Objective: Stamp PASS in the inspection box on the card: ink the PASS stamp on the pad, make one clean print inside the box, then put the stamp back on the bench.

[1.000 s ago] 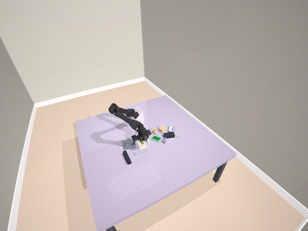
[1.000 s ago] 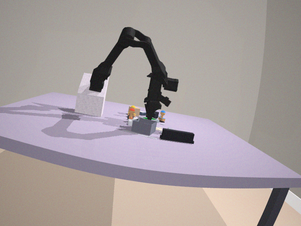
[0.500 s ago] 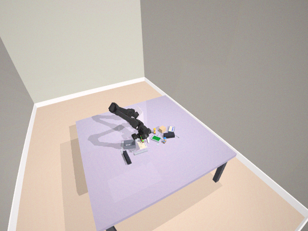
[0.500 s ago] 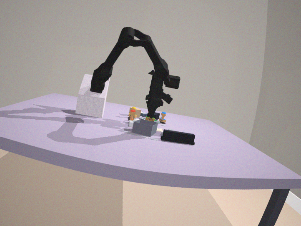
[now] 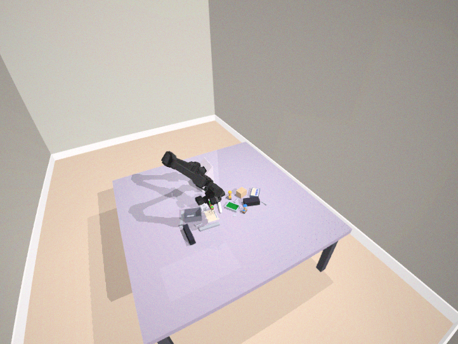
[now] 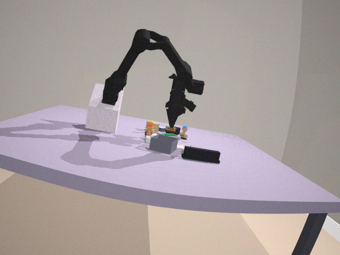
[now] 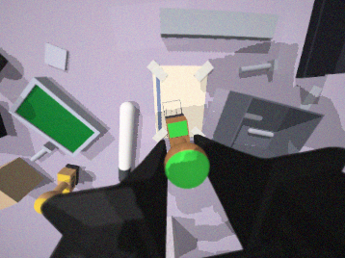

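Right now my gripper tip is 7 cm above the cream card, 2 cm short of it and 1 cm to the left of it. From my gripper tip the other things lie so: red-knobbed stamp: 9 cm behind, 5 cm below, 4 cm to the left; then green-knobbed stamp: right at my gripper tip; then white pen: 8 cm to the left, 6 cm below, 5 cm behind.
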